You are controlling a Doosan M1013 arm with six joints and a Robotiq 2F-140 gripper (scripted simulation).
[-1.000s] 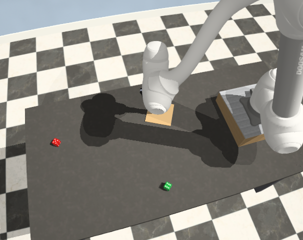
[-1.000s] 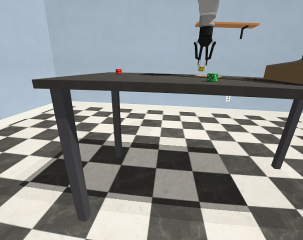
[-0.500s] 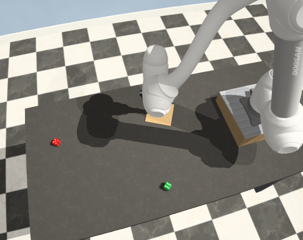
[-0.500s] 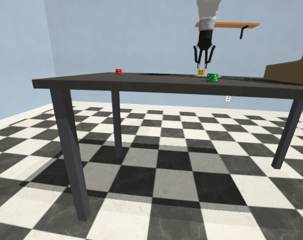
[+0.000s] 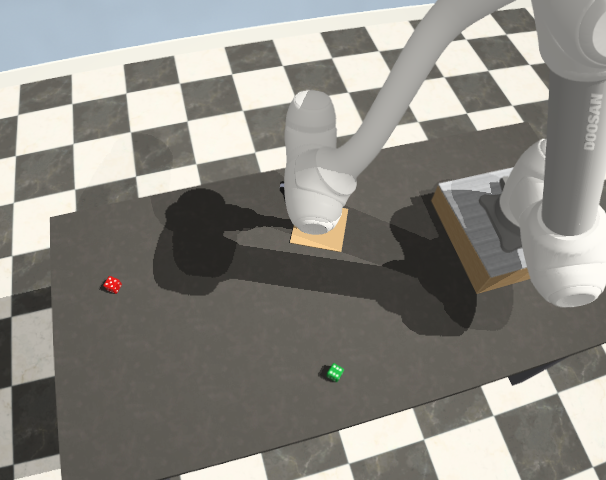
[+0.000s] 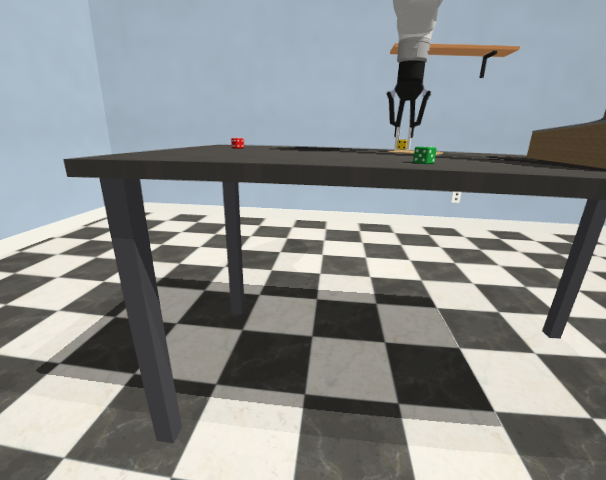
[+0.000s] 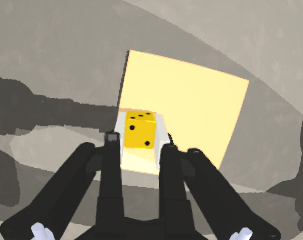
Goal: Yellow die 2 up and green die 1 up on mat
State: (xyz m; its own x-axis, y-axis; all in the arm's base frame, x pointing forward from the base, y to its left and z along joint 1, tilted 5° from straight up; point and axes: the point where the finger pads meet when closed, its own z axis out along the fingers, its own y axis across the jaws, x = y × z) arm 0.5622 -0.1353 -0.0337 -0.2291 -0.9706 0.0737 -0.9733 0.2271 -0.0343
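The yellow die lies 2 cm below my hand. From my hand the other things lie so: tan mat (4 cm below, 4 cm behind, 1 cm to the left); red die (52 cm ahead, 11 cm to the left, 3 cm below); green die (42 cm to the left, 3 cm below).
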